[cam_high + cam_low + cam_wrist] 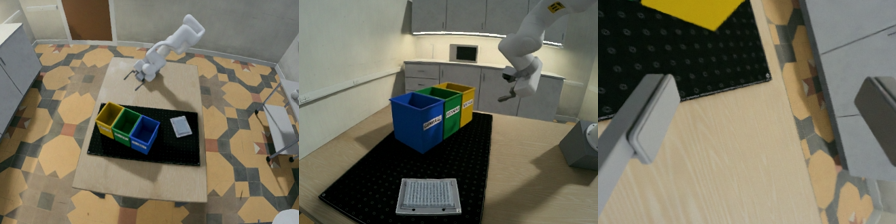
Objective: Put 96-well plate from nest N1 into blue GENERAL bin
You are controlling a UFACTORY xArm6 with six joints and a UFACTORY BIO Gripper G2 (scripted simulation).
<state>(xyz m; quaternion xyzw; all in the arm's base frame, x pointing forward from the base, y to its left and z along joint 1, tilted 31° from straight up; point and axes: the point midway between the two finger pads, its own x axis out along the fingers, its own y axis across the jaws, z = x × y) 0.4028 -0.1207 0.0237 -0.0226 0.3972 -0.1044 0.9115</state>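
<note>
My gripper is now 14 cm short of the clear 96-well plate, 42 cm to the right of it and 21 cm above it. Round my hand: green bin: 29 cm ahead, 5 cm to the left, 14 cm below; yellow bin: 26 cm ahead, 8 cm to the right, 14 cm below; blue general bin: 32 cm ahead, 18 cm to the left, 14 cm below.
</note>
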